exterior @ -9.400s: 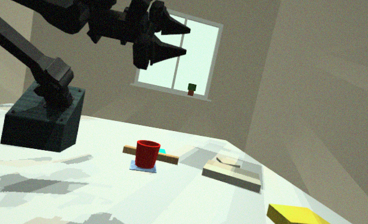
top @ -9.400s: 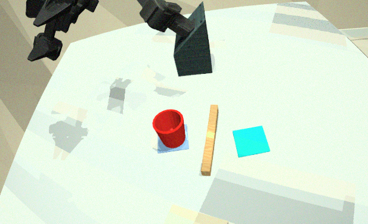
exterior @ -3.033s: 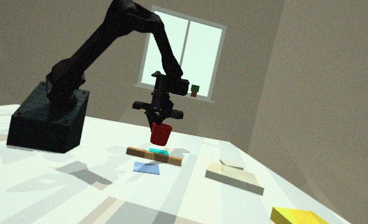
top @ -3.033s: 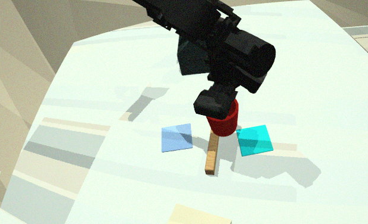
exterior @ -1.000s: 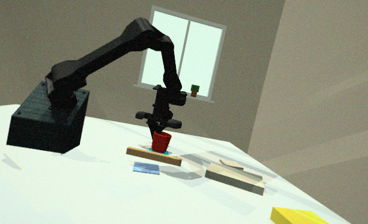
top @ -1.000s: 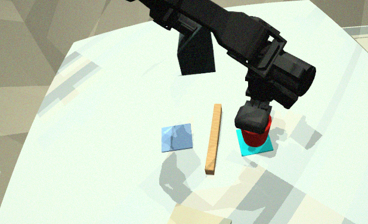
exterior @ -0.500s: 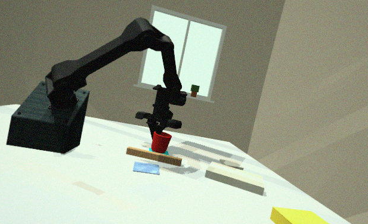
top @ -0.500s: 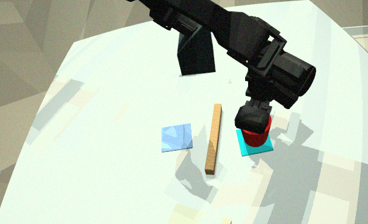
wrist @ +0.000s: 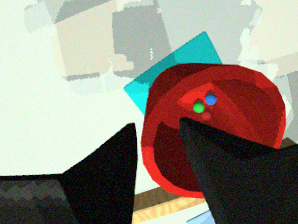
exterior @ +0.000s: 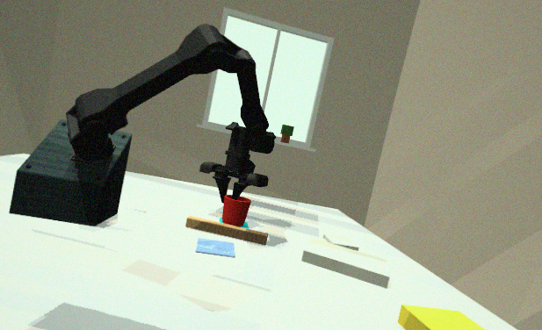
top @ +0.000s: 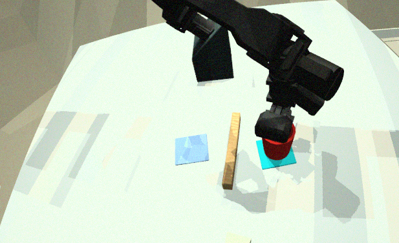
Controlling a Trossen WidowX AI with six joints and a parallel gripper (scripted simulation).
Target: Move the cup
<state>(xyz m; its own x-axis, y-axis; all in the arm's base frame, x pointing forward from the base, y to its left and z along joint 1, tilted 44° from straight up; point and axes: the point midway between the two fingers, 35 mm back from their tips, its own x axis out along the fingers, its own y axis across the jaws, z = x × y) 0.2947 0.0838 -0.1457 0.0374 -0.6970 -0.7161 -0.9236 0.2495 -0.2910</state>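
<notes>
Now: the red cup 3 cm ahead of my gripper tip, 1 cm to the right of it and 1 cm below it. Also, from my gripper tip: flat grey slab 30 cm ahead, 16 cm to the right, 4 cm below; wooden bar 11 cm to the right, 5 cm below, 2 cm ahead; light blue pad 21 cm to the right, 6 cm below, 1 cm ahead.
</notes>
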